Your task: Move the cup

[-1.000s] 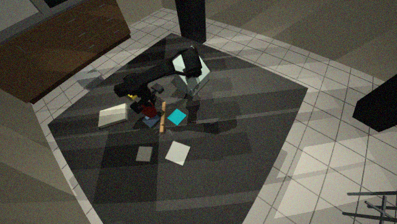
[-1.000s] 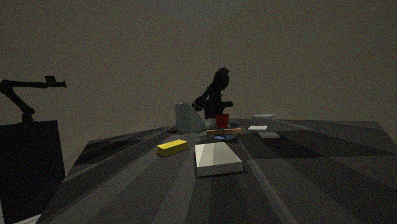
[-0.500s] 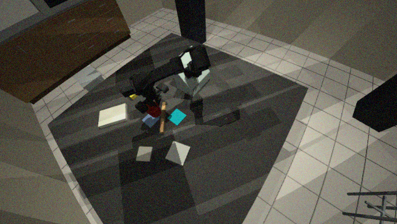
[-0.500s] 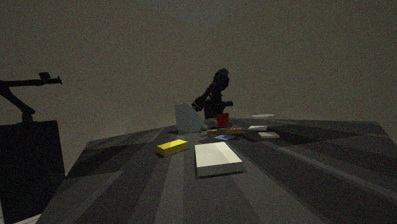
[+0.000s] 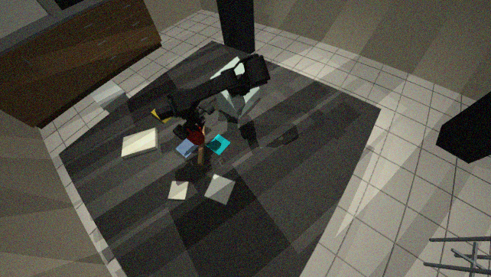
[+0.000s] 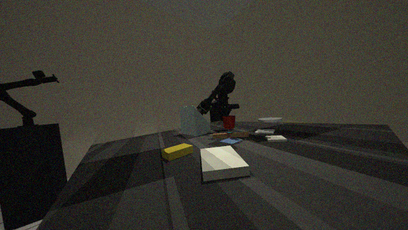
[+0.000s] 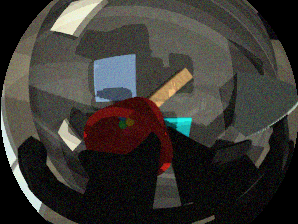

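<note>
The teal pad lies 30 mm behind my gripper tip, 60 mm to the left of it and 100 mm below it. The rest, counted from my gripper tip: wooden bar: 30 mm ahead, 10 mm to the left, 90 mm below; red cup: 30 mm ahead; light blue pad: 90 mm ahead, 50 mm to the right, 100 mm below.
</note>
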